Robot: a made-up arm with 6 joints.
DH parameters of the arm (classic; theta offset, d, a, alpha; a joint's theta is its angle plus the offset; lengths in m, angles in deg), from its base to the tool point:
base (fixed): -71.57 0 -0.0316 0
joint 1: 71.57 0.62 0.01 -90
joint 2: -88.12 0 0.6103 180
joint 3: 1.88 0 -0.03 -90
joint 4: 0 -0.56 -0.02 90
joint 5: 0 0.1 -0.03 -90
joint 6: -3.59 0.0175 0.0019 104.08
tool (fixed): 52.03 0.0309 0 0
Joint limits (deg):
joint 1: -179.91..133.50
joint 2: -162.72..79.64
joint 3: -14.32..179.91
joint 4: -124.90..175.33
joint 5: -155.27..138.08
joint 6: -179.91..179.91
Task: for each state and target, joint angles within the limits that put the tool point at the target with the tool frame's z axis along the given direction. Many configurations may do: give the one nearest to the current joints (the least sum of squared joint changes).
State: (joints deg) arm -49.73 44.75 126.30 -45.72 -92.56 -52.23
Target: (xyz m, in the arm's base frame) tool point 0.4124 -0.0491 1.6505 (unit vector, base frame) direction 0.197 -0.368 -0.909
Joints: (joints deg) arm 1.71 30.40 121.99 -42.62 -113.67 -63.11
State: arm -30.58 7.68 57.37 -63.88 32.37 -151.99
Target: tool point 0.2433 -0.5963 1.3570 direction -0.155 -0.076 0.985
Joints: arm -73.68 6.13 27.83 -101.24 50.22 -157.96
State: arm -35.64 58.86 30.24 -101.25 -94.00 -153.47
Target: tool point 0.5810 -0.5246 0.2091 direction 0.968 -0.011 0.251
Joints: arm -42.32 79.53 22.07 -59.50 -58.58 -179.91
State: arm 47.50 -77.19 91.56 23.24 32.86 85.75
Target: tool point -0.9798 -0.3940 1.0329 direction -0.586 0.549 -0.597
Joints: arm 18.80 -80.51 66.51 37.25 14.68 101.68
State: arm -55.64 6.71 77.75 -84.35 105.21 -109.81
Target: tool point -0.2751 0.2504 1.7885 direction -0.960 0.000 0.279
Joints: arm -41.88 -26.43 83.54 -85.30 126.99 -118.98
